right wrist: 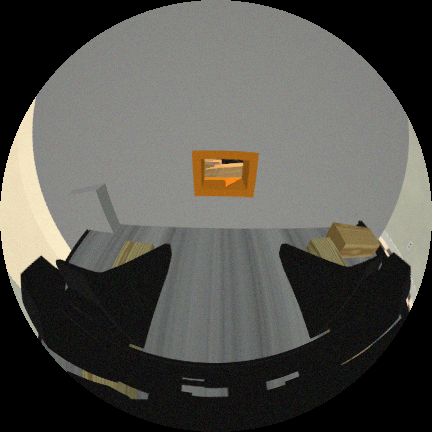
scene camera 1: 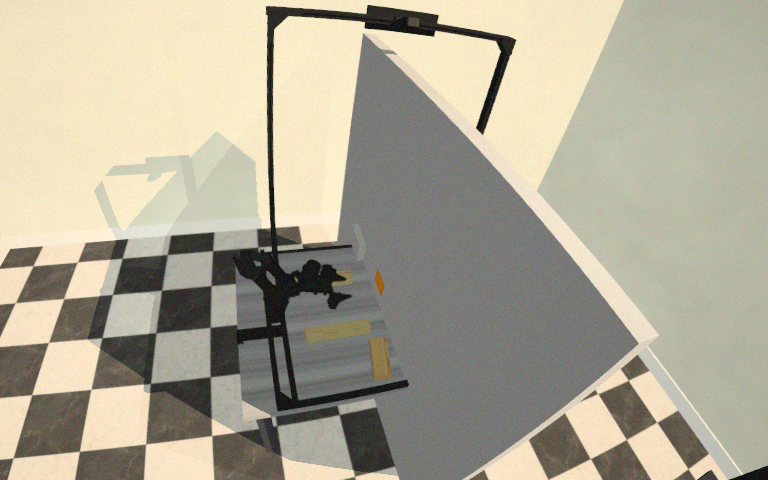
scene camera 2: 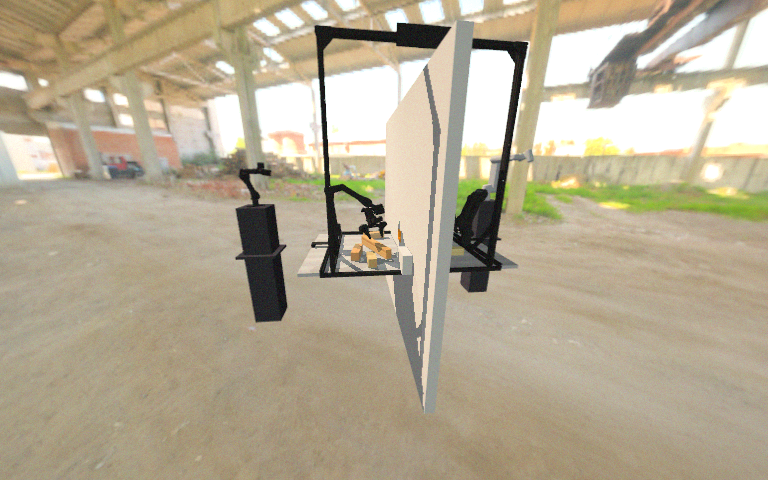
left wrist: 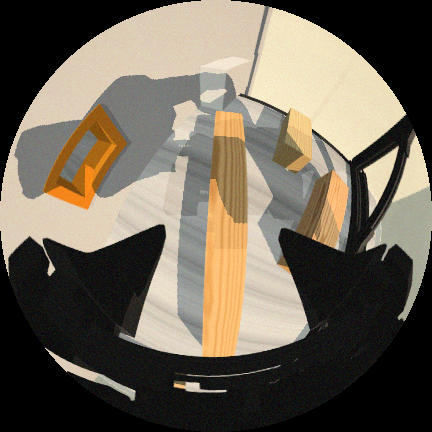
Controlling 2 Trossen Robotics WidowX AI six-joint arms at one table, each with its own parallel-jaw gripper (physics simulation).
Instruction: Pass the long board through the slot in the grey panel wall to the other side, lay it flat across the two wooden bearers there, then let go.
Note:
My left gripper is open, with nothing in its grasp. My right gripper is open, holding nothing. Also in view: an orange-framed slot and a grey panel wall.
My right gripper is seen too in the right wrist view.

